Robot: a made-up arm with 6 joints. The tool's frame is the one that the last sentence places.
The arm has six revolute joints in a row. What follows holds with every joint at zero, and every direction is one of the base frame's. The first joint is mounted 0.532 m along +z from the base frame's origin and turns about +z. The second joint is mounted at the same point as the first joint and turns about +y. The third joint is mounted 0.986 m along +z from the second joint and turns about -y. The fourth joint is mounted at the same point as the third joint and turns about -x. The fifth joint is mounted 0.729 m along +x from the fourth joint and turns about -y. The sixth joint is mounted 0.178 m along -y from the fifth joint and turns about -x. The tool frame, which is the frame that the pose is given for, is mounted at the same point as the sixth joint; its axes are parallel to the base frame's.
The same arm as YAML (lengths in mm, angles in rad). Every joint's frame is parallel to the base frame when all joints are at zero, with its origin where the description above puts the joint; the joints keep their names.
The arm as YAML. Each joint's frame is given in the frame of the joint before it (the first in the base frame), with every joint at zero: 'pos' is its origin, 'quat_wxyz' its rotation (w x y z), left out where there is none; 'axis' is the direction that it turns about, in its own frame. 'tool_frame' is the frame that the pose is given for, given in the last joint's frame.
length_unit: mm
angle_unit: rad
joints:
  - joint: joint 1
    pos: [0.0, 0.0, 532.0]
    axis: [0.0, 0.0, 1.0]
  - joint: joint 2
    pos: [0.0, 0.0, 0.0]
    axis: [0.0, 1.0, 0.0]
  - joint: joint 3
    pos: [0.0, 0.0, 986.0]
    axis: [0.0, -1.0, 0.0]
  - joint: joint 4
    pos: [0.0, 0.0, 0.0]
    axis: [-1.0, 0.0, 0.0]
  - joint: joint 5
    pos: [729.0, 0.0, 0.0]
    axis: [0.0, -1.0, 0.0]
  - joint: joint 6
    pos: [0.0, -178.0, 0.0]
    axis: [-1.0, 0.0, 0.0]
tool_frame:
  pos: [0.0, 0.0, 0.0]

